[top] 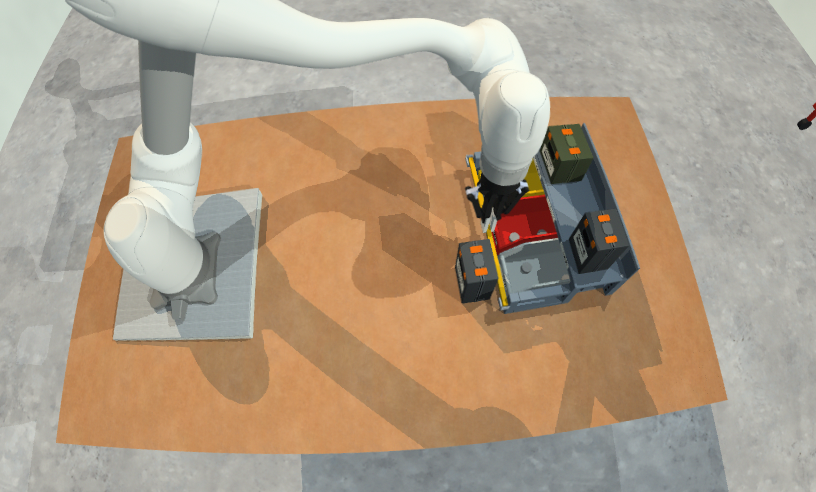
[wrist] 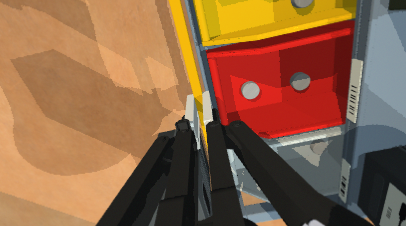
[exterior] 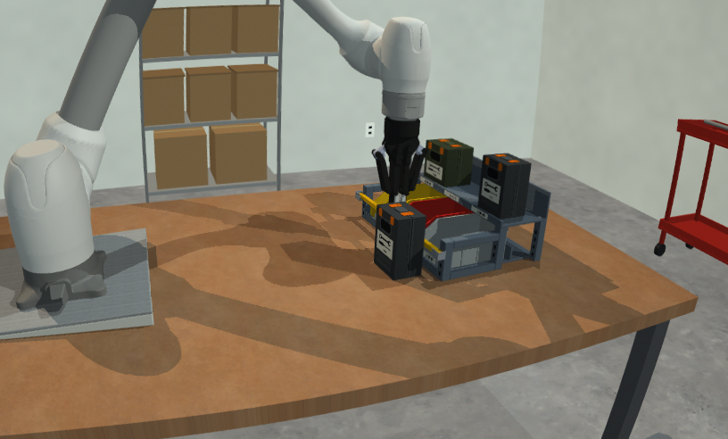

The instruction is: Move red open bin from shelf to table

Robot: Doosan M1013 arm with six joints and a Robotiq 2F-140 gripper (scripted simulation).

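My hand is 100 mm short of the red open bin and 50 mm above it. Also, from my hand: yellow bin 110 mm to the left, 100 mm ahead, 50 mm below; dark grey case 110 mm to the right, 50 mm behind, 30 mm below; yellow bar 30 mm below.
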